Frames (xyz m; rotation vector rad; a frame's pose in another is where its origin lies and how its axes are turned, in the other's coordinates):
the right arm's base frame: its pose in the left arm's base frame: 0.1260 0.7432 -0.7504 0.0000 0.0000 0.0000
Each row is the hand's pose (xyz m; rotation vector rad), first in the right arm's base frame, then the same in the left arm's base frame.
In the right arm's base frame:
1: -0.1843 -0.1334 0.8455 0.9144 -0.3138 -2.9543
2: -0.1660 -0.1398 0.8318 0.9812 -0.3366 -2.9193
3: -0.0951 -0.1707 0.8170 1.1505 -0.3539 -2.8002
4: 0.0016 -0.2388 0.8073 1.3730 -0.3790 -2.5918
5: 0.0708 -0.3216 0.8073 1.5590 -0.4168 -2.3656
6: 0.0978 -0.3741 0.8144 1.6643 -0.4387 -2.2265
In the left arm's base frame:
1: -0.0583 0.6098 0.0951 0.9144 -0.3138 -2.9543
2: -0.0400 0.6034 0.0814 0.9812 -0.3366 -2.9193
3: 0.0309 0.5725 0.0666 1.1505 -0.3539 -2.8002
4: 0.1276 0.5044 0.0569 1.3730 -0.3790 -2.5918
5: 0.1968 0.4216 0.0569 1.5590 -0.4168 -2.3656
6: 0.2238 0.3691 0.0640 1.6643 -0.4387 -2.2265

